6 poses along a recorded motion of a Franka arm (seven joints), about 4.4 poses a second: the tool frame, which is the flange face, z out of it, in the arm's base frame.
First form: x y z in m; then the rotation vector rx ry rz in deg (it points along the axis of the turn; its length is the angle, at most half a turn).
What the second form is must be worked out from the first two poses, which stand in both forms.
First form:
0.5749 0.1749 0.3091 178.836 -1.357 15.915
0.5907 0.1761 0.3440 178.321 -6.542 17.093
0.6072 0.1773 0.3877 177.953 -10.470 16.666
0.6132 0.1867 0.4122 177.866 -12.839 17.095
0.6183 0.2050 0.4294 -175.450 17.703 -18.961
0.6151 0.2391 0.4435 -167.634 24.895 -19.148
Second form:
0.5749 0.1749 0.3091; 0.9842 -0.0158 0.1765; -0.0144 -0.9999 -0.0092; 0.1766 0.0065 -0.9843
0.5907 0.1761 0.3440; 0.9792 -0.0738 0.1892; -0.0714 -0.9973 -0.0198; 0.1902 0.0059 -0.9817
0.6072 0.1773 0.3877; 0.9758 -0.1178 0.1840; -0.1147 -0.9930 -0.0276; 0.1860 0.0058 -0.9825
0.6132 0.1867 0.4122; 0.9715 -0.1437 0.1884; -0.1409 -0.9896 -0.0285; 0.1905 0.0011 -0.9817
0.6183 0.2050 0.4294; 0.9572 -0.1924 0.2160; -0.2023 -0.9790 0.0243; 0.2068 -0.0669 -0.9761
0.6151 0.2391 0.4435; 0.9326 -0.2666 0.2432; -0.3034 -0.9441 0.1288; 0.1952 -0.1939 -0.9614

